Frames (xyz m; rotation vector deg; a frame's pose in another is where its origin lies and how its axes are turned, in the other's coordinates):
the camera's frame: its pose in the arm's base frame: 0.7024 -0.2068 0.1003 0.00 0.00 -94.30
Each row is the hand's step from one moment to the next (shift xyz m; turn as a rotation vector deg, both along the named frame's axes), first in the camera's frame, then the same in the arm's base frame.
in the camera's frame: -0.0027 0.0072 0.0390 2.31 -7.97 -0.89
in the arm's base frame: 0.0074 0.0022 0.0390 -8.12 -1.71 -0.89
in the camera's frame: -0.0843 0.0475 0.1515 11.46 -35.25 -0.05
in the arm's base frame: 0.0537 0.0805 0.1515 -36.01 -8.78 -0.05
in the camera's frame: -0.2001 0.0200 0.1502 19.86 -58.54 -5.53
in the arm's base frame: 0.0349 0.1980 0.1502 -59.86 -15.41 -5.53
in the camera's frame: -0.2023 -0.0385 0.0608 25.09 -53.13 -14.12
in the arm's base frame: -0.0232 0.2046 0.0608 -54.86 -21.04 -14.12
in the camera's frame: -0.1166 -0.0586 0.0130 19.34 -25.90 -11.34
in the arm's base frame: -0.0497 0.1207 0.0130 -27.28 -17.34 -11.34
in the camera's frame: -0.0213 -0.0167 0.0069 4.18 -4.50 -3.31
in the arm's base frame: -0.0151 0.0225 0.0069 -4.80 -3.83 -3.31
